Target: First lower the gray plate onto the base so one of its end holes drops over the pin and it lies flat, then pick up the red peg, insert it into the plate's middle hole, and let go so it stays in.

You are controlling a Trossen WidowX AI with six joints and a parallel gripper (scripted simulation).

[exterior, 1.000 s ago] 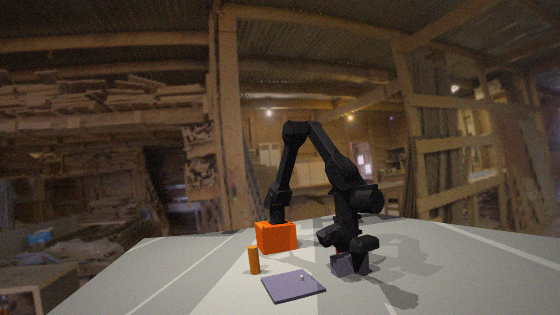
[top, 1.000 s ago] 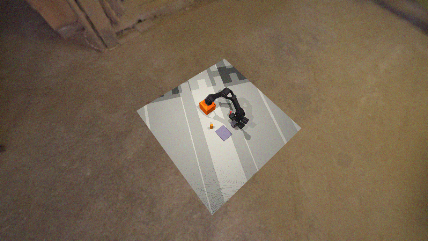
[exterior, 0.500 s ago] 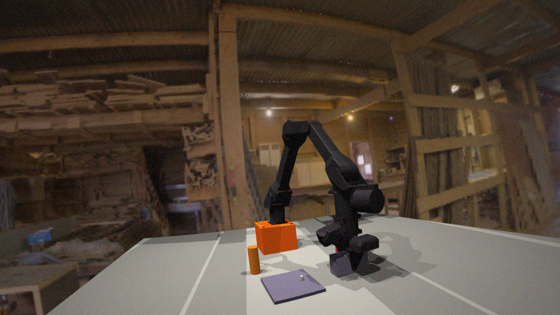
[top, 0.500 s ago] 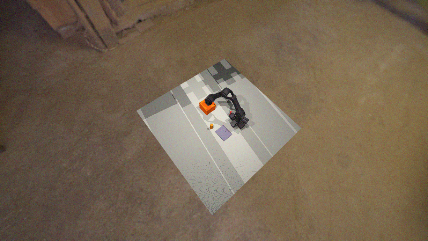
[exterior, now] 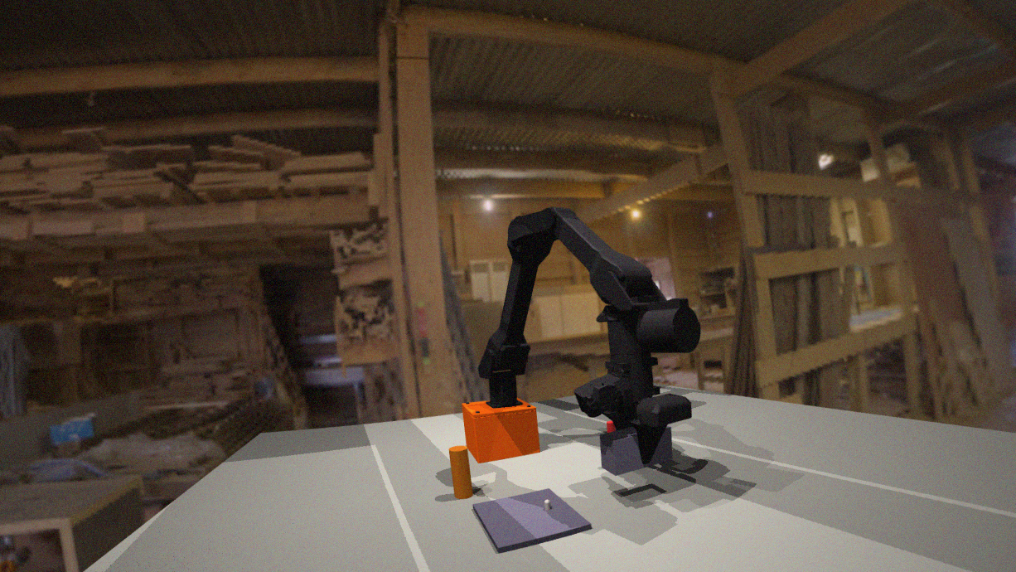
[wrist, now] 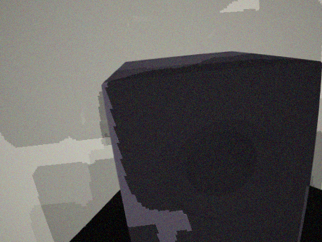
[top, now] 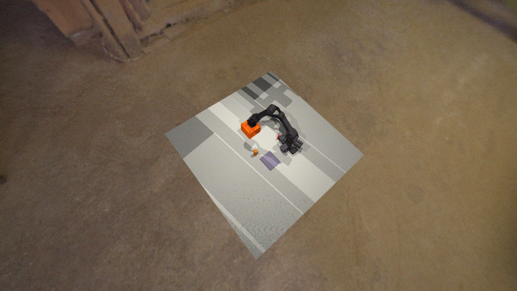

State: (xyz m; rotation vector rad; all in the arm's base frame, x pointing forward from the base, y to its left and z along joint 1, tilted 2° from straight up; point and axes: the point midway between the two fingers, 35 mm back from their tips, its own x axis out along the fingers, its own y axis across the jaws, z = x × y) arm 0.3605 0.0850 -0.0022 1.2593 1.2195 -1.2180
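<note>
My gripper tip is 20 mm past the purple-gray base, 150 mm to the left of it and 40 mm above it. The rest, counted from my gripper tip: orange cylinder (150 mm behind, 230 mm to the right, 10 mm below); gray plate (30 mm above); red peg (130 mm behind, 30 mm to the left, 10 mm below).
</note>
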